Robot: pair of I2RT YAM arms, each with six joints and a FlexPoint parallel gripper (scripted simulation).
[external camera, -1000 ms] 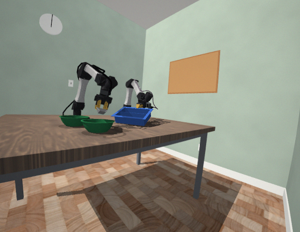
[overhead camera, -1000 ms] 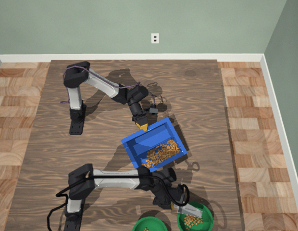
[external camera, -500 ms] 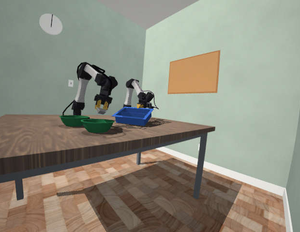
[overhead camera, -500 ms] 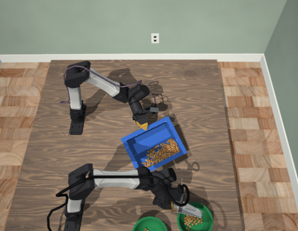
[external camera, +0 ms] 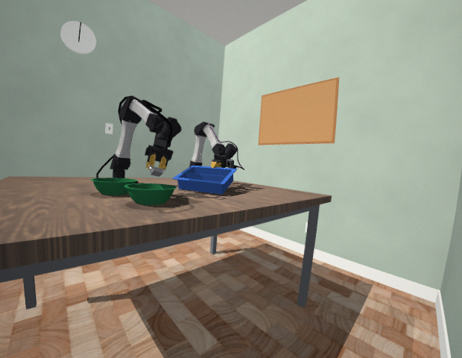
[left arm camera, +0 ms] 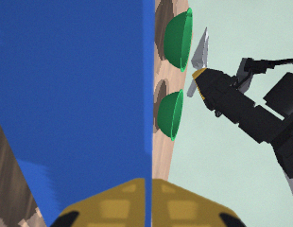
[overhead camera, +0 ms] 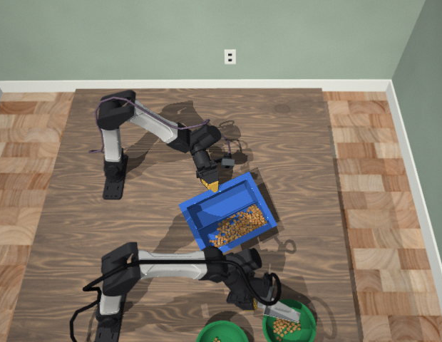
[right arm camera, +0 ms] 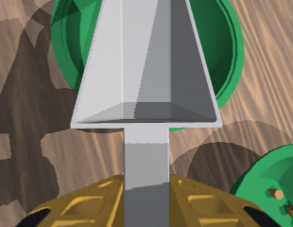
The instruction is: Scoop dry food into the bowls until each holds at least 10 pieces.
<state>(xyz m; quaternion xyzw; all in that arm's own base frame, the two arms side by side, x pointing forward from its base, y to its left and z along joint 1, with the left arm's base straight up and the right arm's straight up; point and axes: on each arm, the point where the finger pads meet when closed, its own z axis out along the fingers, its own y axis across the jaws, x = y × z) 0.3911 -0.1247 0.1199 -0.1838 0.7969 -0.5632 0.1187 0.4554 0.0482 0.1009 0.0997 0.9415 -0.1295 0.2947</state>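
My right hand is 4 cm short of the grey scoop and 2 cm to the left of it. The rest, counted from my right hand: blue box (5 cm behind, 31 cm to the left, 3 cm below).
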